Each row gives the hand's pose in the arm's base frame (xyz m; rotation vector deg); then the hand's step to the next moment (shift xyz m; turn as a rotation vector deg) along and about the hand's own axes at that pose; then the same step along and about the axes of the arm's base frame.
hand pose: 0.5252 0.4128 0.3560 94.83 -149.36 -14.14
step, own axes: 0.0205 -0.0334 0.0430 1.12 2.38 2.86
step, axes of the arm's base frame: 0.0159 -0.0277 -0.0487 -2.96 0.30 -2.50
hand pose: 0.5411 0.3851 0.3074 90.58 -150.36 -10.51
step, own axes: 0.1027 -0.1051 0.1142 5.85 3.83 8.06
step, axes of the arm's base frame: 0.0299 -0.1320 -0.1277 -7.08 -2.88 -7.45
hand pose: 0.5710 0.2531 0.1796 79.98 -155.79 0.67
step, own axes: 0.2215 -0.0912 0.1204 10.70 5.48 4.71
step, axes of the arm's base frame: -0.0631 -0.2383 -0.1054 -10.99 -5.69 -3.67
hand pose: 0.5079 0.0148 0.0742 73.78 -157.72 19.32
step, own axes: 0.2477 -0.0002 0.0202 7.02 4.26 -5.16
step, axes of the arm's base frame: -0.1586 -0.1900 0.0221 -7.86 -1.40 5.50
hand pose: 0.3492 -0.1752 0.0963 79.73 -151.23 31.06
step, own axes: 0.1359 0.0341 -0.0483 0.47 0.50 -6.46
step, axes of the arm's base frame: -0.1092 -0.0706 0.0711 -1.12 2.22 6.00
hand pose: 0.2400 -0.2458 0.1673 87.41 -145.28 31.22
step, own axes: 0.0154 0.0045 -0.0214 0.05 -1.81 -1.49
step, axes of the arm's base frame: -0.0128 -0.0029 0.0233 1.45 -0.25 1.82
